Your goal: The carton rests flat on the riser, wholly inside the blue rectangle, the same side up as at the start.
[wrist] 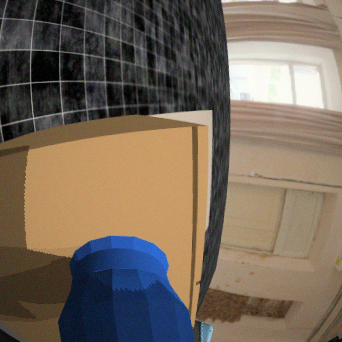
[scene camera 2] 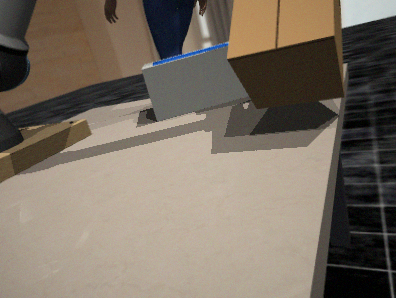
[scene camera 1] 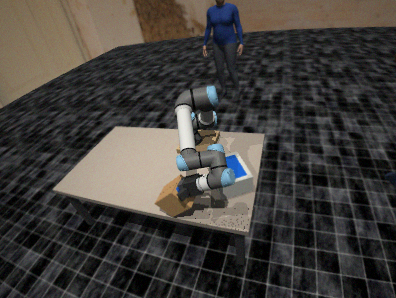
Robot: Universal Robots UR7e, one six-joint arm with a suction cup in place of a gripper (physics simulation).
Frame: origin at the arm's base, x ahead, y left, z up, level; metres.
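Seen in the pictures: hand, its tool point: (wrist: 144, 248) (scene camera 1: 176, 189).
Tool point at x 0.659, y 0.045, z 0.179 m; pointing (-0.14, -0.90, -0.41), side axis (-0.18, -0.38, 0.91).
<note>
Pixels of each thing's top centre, then the offset from my tool point to it. Level surfaces: height alone.
- brown carton, centre of its top: (wrist: 213, 249) (scene camera 1: 172, 182) dz +0.021, dx -0.027, dy -0.026 m
- grey-white riser, centre of its top: (scene camera 2: 191, 53) (scene camera 1: 228, 167) dz -0.101, dx -0.257, dy +0.252 m
- blue rectangle, centre of its top: (scene camera 2: 191, 53) (scene camera 1: 228, 167) dz -0.101, dx -0.257, dy +0.252 m
- table, height of its surface: dz -0.221 m
The brown carton (scene camera 1: 169, 200) (scene camera 2: 290, 72) (wrist: 112, 187) hangs tilted a little above the table near its front edge, beside the riser. My gripper, a blue suction cup (scene camera 1: 178, 189) (wrist: 120, 252), is shut on a side face of the carton; in scene camera 2 the cup does not show. A dark seam runs near one edge of the carton in the wrist view. The grey-white riser (scene camera 1: 240, 189) (scene camera 2: 195, 87) stands on the table, with the blue rectangle (scene camera 1: 235, 167) (scene camera 2: 192, 53) on its top. The arm hides part of the riser in scene camera 1.
The table (scene camera 1: 115, 162) (scene camera 2: 165, 215) has its front and right edges close to the carton and riser. The arm's base stands on a wooden board (scene camera 1: 213, 141) (scene camera 2: 70, 134) toward the back. A person (scene camera 1: 223, 30) in blue stands on the floor behind the table.
</note>
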